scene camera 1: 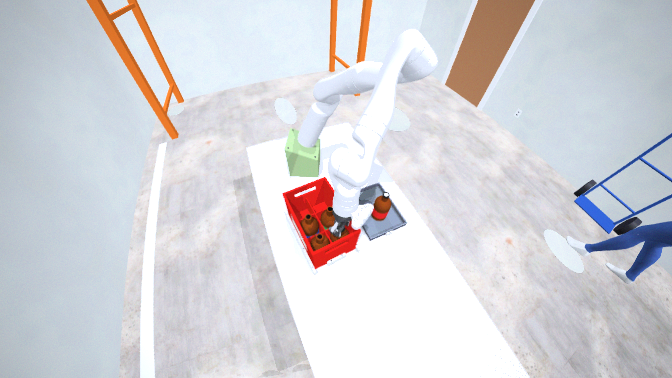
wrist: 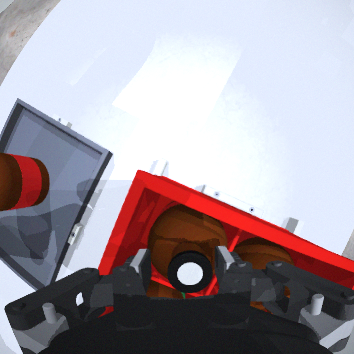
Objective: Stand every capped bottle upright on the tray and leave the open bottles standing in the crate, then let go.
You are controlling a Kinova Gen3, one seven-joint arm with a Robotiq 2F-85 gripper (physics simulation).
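Places are measured from the arm's base along level axes (x right, y ahead, z up), in metres.
Where they show: gripper, fingertip midpoint: (scene camera 1: pixel 341 229) (wrist: pixel 182 260); arm's base, origin of the base link: (scene camera 1: pixel 306 140).
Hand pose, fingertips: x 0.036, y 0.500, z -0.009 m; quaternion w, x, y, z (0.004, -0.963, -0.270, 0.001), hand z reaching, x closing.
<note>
Things, the pixels of their top centre, and the offset from my fingertips. "spot": a spot on its surface instead. Level surfaces: height alone.
- brown capped bottle with a red label, middle of its top: (scene camera 1: pixel 386 194) dx -0.227, dy -0.064, dz +0.017 m
- grey tray, surface spot: (wrist: pixel 60 142) (scene camera 1: pixel 383 229) spot: dx -0.206, dy +0.012, dz -0.138 m
- capped bottle, middle of its top: (wrist: pixel 189 273) (scene camera 1: pixel 341 227) dx +0.005, dy +0.000, dz +0.020 m
- open bottle, surface spot: (wrist: pixel 264 250) spot: dx +0.067, dy +0.030, dz -0.032 m
- white table, its level: dz -0.143 m
A brown capped bottle with a red label (scene camera 1: pixel 381 208) (wrist: pixel 31 182) stands on the grey tray (scene camera 1: pixel 382 230) (wrist: pixel 60 142). In the red crate (scene camera 1: pixel 336 256) (wrist: pixel 122 235), another capped bottle (wrist: pixel 187 230) stands in the corner nearest the tray; its white cap shows in the wrist view and the gripper covers it in the scene view. Open bottles (scene camera 1: pixel 309 226) (scene camera 1: pixel 328 218) (scene camera 1: pixel 319 242) stand in other compartments; one open bottle (wrist: pixel 264 250) shows partly in the wrist view. My gripper (scene camera 1: pixel 340 230) (wrist: pixel 182 260) is partly open over the crate's capped bottle, fingers either side of its top, not gripping it.
The crate and tray stand side by side on the white table (scene camera 1: pixel 400 310) (wrist: pixel 200 90), with crate walls and dividers around the bottles. A green pedestal (scene camera 1: pixel 303 162) stands behind the crate. A blue hand truck (scene camera 1: pixel 595 215) and a person's legs (scene camera 1: pixel 635 250) are at the right.
</note>
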